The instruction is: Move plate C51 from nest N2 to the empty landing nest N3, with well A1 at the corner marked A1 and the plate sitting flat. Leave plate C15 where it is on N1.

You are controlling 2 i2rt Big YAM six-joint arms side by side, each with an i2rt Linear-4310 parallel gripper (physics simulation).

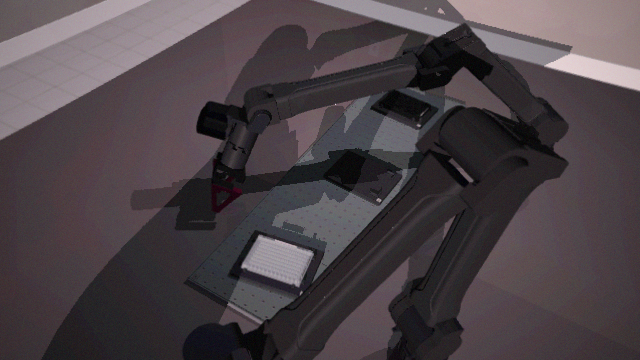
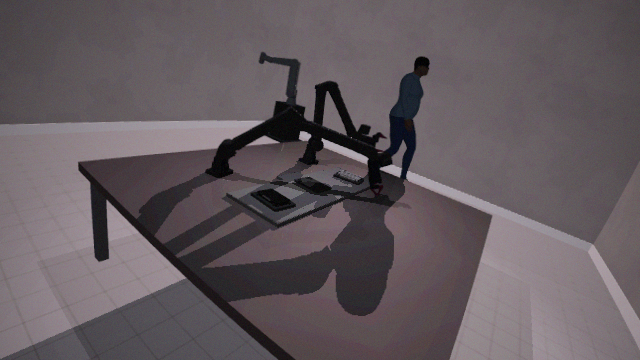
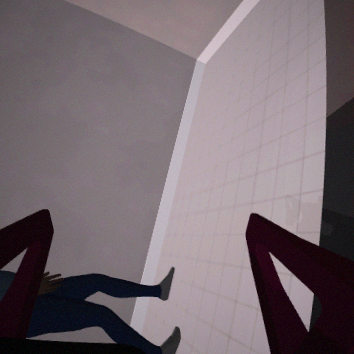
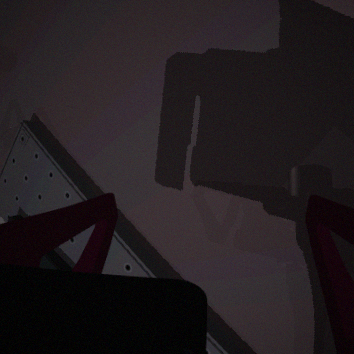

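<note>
A white well plate (image 1: 277, 260) (image 2: 348, 176) sits in a dark nest at one end of the perforated board (image 1: 210, 280) (image 2: 280, 220) (image 4: 37, 172). A dark nest (image 1: 362, 175) (image 2: 313, 184) at the board's middle looks empty under shadow. A dark plate (image 1: 406, 106) (image 2: 273, 198) appears to sit in the nest at the other end. Plate labels, nest labels and the A1 marks are unreadable. My right gripper (image 1: 222, 205) (image 2: 377, 192) (image 4: 208, 205) is open and empty, pointing down beside the board's long edge, off the white plate's end. My left gripper (image 2: 384, 143) (image 3: 150, 222) is open and empty, raised beyond the board.
A person (image 2: 410, 105) (image 3: 95, 295) stands beyond the table (image 2: 425, 280). The left arm's links (image 1: 380, 250) run close along one long side of the board. The right arm (image 1: 345, 82) reaches over the board. Arm and person shadows cross the table.
</note>
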